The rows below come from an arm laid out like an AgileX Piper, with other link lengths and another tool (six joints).
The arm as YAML. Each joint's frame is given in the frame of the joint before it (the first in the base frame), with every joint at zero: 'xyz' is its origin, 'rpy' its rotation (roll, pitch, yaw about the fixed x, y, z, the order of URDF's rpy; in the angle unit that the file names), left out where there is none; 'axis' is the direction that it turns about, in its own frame. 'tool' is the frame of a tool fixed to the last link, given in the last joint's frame.
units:
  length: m
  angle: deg
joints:
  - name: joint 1
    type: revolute
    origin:
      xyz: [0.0, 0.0, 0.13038]
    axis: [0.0, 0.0, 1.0]
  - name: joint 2
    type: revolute
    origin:
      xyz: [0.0, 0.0, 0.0]
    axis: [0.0, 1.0, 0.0]
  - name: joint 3
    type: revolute
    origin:
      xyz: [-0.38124, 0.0, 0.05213]
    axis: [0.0, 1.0, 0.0]
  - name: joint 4
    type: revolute
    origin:
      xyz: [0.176, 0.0, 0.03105]
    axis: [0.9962, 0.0, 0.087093]
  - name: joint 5
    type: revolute
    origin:
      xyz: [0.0, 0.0, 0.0]
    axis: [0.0, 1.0, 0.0]
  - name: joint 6
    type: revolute
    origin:
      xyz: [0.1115, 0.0, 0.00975]
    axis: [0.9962, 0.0, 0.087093]
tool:
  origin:
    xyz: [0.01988, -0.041, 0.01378]
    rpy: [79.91, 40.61, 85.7]
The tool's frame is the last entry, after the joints.
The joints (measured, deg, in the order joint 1, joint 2, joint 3, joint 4, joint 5, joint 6), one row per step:
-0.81, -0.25, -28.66, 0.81, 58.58, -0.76
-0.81, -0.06, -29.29, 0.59, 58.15, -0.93
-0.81, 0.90, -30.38, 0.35, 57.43, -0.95
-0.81, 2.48, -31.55, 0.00, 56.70, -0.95
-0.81, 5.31, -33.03, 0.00, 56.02, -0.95
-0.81, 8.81, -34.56, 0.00, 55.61, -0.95
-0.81, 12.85, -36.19, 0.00, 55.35, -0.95
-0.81, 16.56, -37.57, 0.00, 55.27, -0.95
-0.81, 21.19, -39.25, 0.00, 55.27, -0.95
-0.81, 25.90, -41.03, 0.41, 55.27, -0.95
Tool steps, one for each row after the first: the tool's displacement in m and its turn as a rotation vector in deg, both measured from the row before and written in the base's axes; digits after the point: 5 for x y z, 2 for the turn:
-0.00008, -0.00038, 0.00449, -0.35, -0.87, -0.06
0.00118, -0.00046, 0.00873, -0.23, -0.85, -0.13
0.00263, -0.00068, 0.01039, -0.29, -0.32, -0.20
0.00599, -0.00008, 0.01382, 0.01, 0.67, 0.00
0.00853, -0.00012, 0.01435, 0.02, 1.56, 0.00
0.01117, -0.00016, 0.01482, 0.03, 2.15, 0.00
0.01138, -0.00016, 0.01203, 0.03, 2.25, 0.00
0.01555, -0.00022, 0.01356, 0.04, 2.95, 0.00
0.01741, 0.00049, 0.01255, 0.42, 2.92, 0.15

